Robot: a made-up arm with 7 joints. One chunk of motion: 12 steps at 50 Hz.
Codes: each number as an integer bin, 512 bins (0 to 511) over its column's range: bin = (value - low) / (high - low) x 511, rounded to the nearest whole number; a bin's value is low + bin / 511 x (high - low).
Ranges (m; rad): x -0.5..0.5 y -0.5..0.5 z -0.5..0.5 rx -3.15..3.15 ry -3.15..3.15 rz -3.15..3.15
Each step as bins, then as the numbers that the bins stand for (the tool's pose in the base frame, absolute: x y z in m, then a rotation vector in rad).
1 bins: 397 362 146 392 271 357
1 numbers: 0.2769 0.2084 -0.2143 1.6829 0.1911 1.2514
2 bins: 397 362 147 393 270 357
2 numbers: 0.2769 0.2084 -0.2123 1.6952 0.1788 1.2514
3 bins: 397 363 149 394 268 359
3 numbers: 0.2769 0.2104 -0.2084 1.7075 0.1541 1.2760
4 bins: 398 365 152 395 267 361
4 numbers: 0.2789 0.2143 -0.2025 1.7199 0.1418 1.3007
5 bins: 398 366 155 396 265 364
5 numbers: 0.2789 0.2162 -0.1967 1.7322 0.1171 1.3377
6 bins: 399 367 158 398 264 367
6 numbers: 0.2808 0.2182 -0.1908 1.7568 0.1048 1.3747
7 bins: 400 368 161 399 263 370
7 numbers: 0.2828 0.2202 -0.1849 1.7692 0.0925 1.4116
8 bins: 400 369 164 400 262 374
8 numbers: 0.2828 0.2221 -0.1791 1.7815 0.0801 1.4610
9 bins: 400 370 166 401 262 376
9 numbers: 0.2828 0.2241 -0.1751 1.7938 0.0801 1.4856
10 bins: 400 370 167 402 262 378
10 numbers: 0.2828 0.2241 -0.1732 1.8062 0.0801 1.5103
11 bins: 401 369 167 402 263 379
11 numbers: 0.2847 0.2221 -0.1732 1.8062 0.0925 1.5226
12 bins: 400 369 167 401 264 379
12 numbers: 0.2828 0.2221 -0.1732 1.7938 0.1048 1.5226
